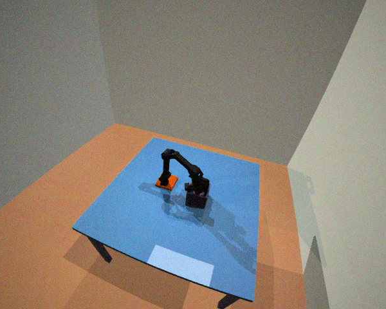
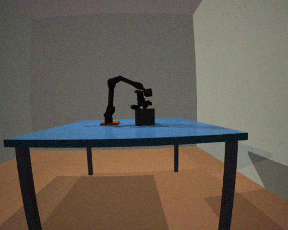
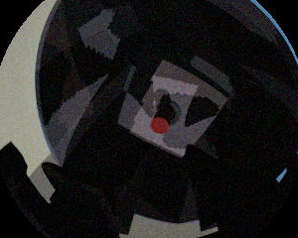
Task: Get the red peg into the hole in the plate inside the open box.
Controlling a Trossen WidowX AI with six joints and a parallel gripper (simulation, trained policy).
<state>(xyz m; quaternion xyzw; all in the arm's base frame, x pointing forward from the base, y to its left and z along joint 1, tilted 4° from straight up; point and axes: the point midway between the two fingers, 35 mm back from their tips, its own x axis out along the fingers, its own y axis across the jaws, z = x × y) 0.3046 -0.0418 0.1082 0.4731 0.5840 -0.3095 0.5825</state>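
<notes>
Now: gripper tip 1 cm short of the red peg, 1 cm to the left of it and 3 cm above it.
</notes>
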